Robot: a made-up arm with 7 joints. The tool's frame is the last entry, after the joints.
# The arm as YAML. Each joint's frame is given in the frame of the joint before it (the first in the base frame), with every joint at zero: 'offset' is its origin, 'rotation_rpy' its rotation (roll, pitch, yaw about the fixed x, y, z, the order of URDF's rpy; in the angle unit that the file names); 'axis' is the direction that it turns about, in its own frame. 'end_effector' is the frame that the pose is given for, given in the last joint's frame.
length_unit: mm
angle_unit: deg
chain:
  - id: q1
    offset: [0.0, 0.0, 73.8]
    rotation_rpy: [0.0, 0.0, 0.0]
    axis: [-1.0, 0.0, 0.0]
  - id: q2
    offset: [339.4, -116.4, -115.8]
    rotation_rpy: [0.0, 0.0, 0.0]
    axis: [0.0, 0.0, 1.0]
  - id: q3
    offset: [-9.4, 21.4, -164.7]
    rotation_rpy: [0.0, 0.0, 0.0]
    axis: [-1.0, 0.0, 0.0]
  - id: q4
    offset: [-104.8, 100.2, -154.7]
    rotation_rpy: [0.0, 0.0, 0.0]
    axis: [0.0, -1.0, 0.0]
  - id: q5
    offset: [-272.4, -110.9, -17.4]
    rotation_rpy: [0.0, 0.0, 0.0]
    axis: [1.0, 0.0, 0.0]
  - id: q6
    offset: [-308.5, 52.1, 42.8]
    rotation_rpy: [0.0, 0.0, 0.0]
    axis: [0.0, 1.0, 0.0]
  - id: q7
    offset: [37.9, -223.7, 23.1]
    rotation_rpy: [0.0, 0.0, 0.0]
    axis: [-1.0, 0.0, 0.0]
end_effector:
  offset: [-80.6, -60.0, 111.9]
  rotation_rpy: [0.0, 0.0, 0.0]
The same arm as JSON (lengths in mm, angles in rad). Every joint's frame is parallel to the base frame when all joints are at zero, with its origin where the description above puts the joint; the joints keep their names.
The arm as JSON. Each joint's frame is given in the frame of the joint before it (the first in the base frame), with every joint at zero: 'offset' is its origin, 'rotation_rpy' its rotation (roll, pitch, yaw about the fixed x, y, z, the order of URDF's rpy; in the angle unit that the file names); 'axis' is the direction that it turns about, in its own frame. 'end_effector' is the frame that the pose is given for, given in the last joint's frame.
{"length_unit": "mm", "angle_unit": "rad", "chain": [{"id": "q1", "offset": [0.0, 0.0, 73.8], "rotation_rpy": [0.0, 0.0, 0.0], "axis": [-1.0, 0.0, 0.0]}, {"id": "q2", "offset": [339.4, -116.4, -115.8], "rotation_rpy": [0.0, 0.0, 0.0], "axis": [0.0, 0.0, 1.0]}, {"id": "q3", "offset": [-9.4, 21.4, -164.7], "rotation_rpy": [0.0, 0.0, 0.0], "axis": [-1.0, 0.0, 0.0]}, {"id": "q4", "offset": [-104.8, 100.2, -154.7], "rotation_rpy": [0.0, 0.0, 0.0], "axis": [0.0, -1.0, 0.0]}, {"id": "q5", "offset": [-272.4, -110.9, -17.4], "rotation_rpy": [0.0, 0.0, 0.0], "axis": [1.0, 0.0, 0.0]}, {"id": "q6", "offset": [-308.5, 52.1, 42.8], "rotation_rpy": [0.0, 0.0, 0.0], "axis": [0.0, 1.0, 0.0]}, {"id": "q7", "offset": [37.9, -223.7, 23.1], "rotation_rpy": [0.0, 0.0, 0.0], "axis": [-1.0, 0.0, 0.0]}], "end_effector": {"offset": [-80.6, -60.0, 111.9], "rotation_rpy": [0.0, 0.0, 0.0]}}
